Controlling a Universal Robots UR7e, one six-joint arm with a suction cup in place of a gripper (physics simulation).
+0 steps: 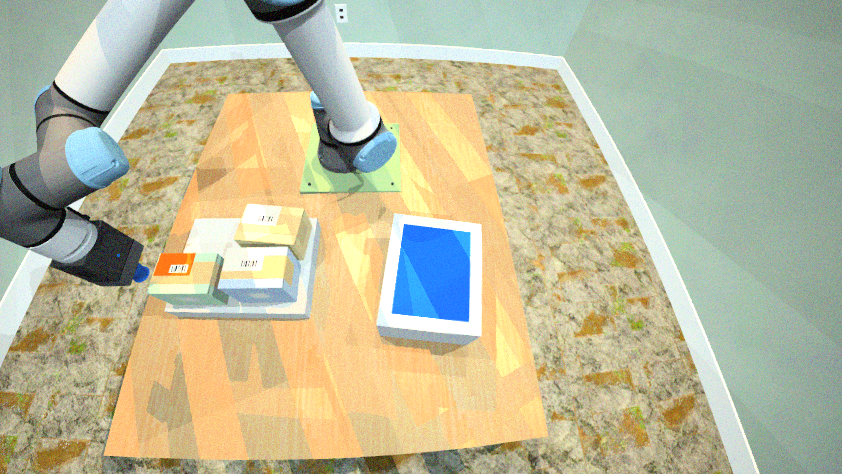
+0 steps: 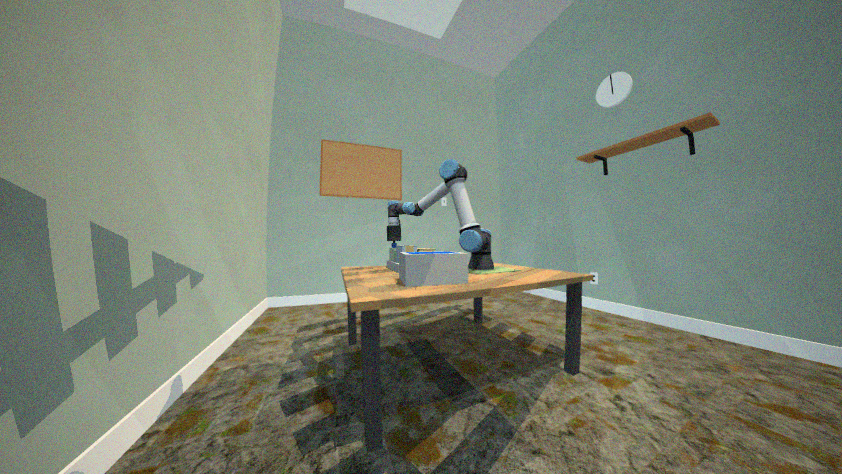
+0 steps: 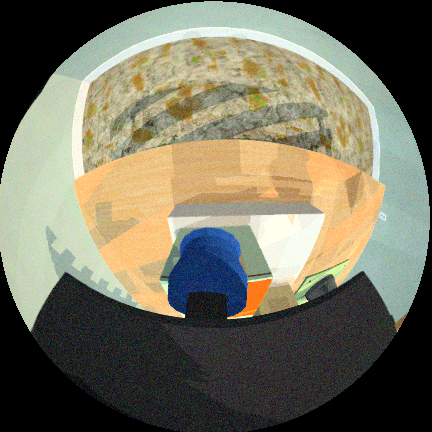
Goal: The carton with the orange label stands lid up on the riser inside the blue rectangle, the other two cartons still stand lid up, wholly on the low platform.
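Places are measured from the arm's base along level axes (x left, y back, z up), in centimetres.
Where they show: end effector, tool point: [image 1: 141, 274] [image 2: 394, 247] [image 3: 209, 253]; arm's base, origin of the base link: [image 1: 343, 154] [image 2: 480, 268] [image 3: 318, 285].
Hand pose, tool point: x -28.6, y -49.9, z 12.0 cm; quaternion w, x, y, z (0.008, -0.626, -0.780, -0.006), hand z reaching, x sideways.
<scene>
Each offset is from my tool point to the centre of the thing. Level surfaces: height alone.
The greenish carton with the orange label @[dx +9.1, dy +2.1, dz -3.9 cm] [image 1: 203, 279] [image 3: 256, 265] stands lid up at the left of the low platform @[dx +15.9, dy +9.4, dz -10.4 cm] [image 1: 206, 232] [image 3: 295, 230]. A pale blue and white carton @[dx +24.4, dy +5.5, dz -3.1 cm] [image 1: 259, 279] stands lid up right of it, and a tan carton @[dx +22.8, dy +16.4, dz -3.9 cm] [image 1: 273, 229] [image 3: 280, 299] stands lid up behind. The white riser @[dx +59.6, dy +12.2, dz -6.7 cm] [image 1: 433, 327] [image 2: 433, 270] with the blue rectangle @[dx +59.6, dy +12.2, dz -0.8 cm] [image 1: 436, 270] on top bears no carton. My blue suction cup [image 1: 139, 274] [image 2: 394, 244] [image 3: 210, 240] points down just beyond the orange-label carton's left edge, near lid height. It carries nothing. The exact gap is hard to tell.
The wooden table @[dz -12.7 cm] [image 1: 306, 400] [image 2: 518, 281] carries the platform and riser. The arm's base stands on a green plate [image 1: 353, 184] at the back. The two other cartons stand close beside the orange-label one. The table's left edge is near the platform.
</scene>
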